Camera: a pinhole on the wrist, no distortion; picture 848 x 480 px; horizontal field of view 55.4 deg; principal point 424.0 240.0 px. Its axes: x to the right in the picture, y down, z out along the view. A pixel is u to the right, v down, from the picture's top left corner.
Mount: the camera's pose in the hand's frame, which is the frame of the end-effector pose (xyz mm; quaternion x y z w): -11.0 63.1 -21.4 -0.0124 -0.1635 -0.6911 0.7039
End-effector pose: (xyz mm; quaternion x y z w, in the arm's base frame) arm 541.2 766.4 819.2 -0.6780 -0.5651 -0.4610 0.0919
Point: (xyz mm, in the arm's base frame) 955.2 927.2 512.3
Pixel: 453 218
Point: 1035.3 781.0 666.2
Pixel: 85 189
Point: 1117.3 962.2 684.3
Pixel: 186 428
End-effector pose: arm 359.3 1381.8 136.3 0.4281 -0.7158 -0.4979 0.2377
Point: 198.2 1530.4 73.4
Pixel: 776 325
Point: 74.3 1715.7 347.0
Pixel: 45 125
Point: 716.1 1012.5 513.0
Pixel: behind the camera
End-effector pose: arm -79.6 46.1 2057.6 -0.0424 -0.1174 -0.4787 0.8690
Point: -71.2 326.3 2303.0
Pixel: 371 51
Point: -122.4 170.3 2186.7
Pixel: 746 40
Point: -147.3 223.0 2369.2
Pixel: 655 207
